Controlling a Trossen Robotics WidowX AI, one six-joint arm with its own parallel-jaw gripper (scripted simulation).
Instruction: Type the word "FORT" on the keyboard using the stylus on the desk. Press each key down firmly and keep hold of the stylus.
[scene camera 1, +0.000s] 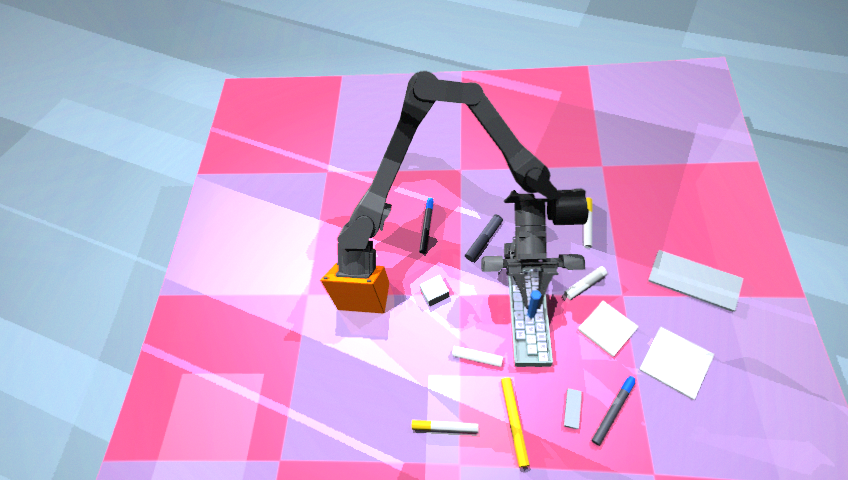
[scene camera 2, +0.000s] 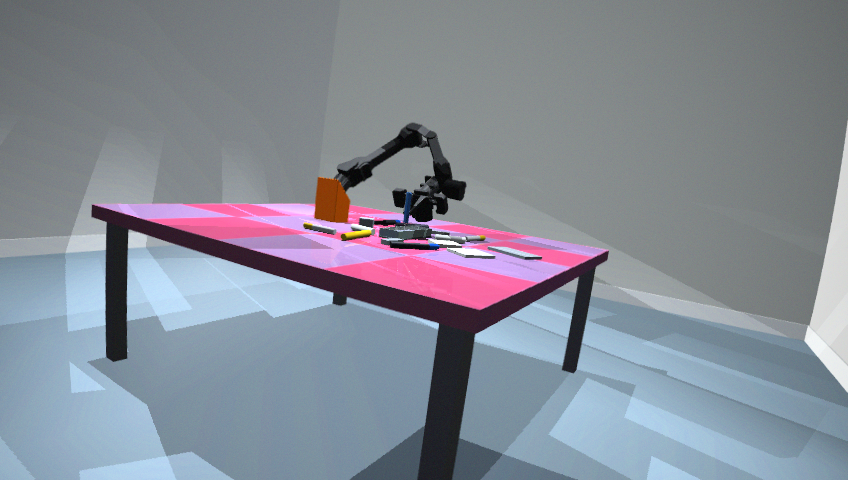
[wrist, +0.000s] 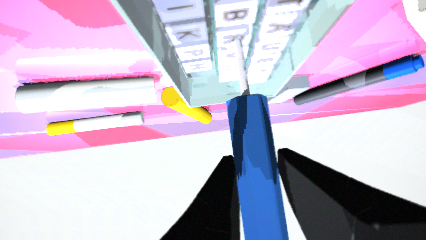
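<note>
Visible to me: a yellow stick (wrist: 169, 97) and a yellow-capped marker (wrist: 80, 125); a white pad (scene camera 1: 609, 329), a white pad (scene camera 1: 680, 364) and a grey block (scene camera 1: 715, 287). The block is out of frame in the wrist view. My gripper appears in scene camera 1 (scene camera 1: 532, 308), in scene camera 2 (scene camera 2: 406, 214) and in the wrist view (wrist: 255, 161).
</note>
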